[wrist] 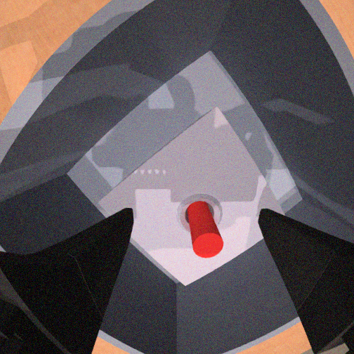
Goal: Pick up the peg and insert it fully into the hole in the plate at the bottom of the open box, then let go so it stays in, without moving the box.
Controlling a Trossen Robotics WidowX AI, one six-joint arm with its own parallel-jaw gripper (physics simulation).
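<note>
The red peg [204, 229] stands in the hole of the plate, its lower end inside the ringed opening and its upper part sticking out, leaning slightly toward the bottom of the view. How deep it sits cannot be told. The light plate [200, 160] lies at the bottom of the open box [225, 310], which has dark grey walls. My gripper [197, 215] is open, one black finger on each side of the peg, with a gap between each finger and the peg.
The dark box walls rise around the plate on all sides, with a lighter grey rim outside them. An orange-brown wooden table top [17, 65] shows past the box at the corners and at the bottom edge.
</note>
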